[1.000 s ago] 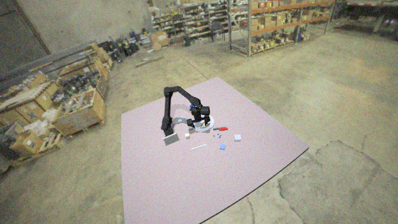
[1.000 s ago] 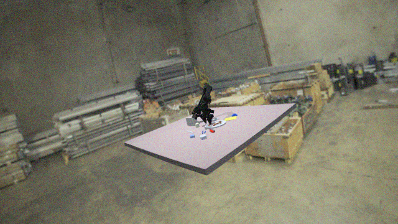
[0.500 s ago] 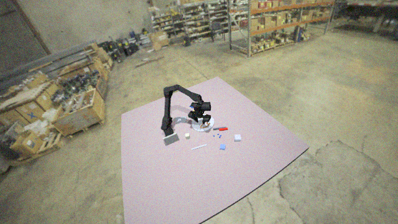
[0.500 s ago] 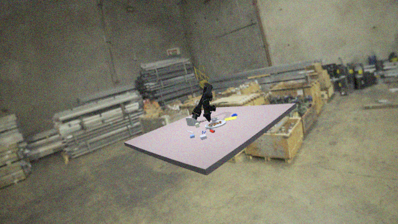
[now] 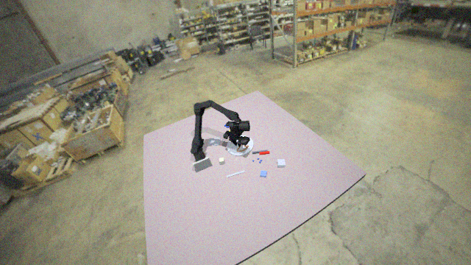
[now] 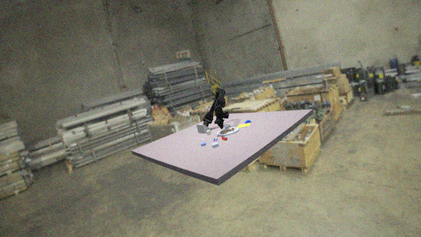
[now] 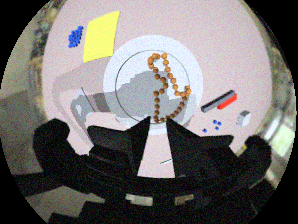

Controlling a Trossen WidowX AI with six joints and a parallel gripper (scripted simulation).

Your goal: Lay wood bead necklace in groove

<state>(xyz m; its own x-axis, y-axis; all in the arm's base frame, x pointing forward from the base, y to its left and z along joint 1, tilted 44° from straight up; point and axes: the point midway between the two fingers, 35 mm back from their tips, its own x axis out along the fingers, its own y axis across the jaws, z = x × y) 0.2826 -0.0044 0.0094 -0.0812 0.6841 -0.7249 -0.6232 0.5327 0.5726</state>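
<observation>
The cream cube is 14 cm behind my gripper tip, 6 cm to the right of it and 3 cm below it. Also, from my gripper tip: white stick: 19 cm to the right, 9 cm behind, 4 cm below; red-handled tool: 14 cm ahead, 10 cm to the right, 4 cm below; yellow sheet: 22 cm to the left, 5 cm ahead, 4 cm below.
</observation>
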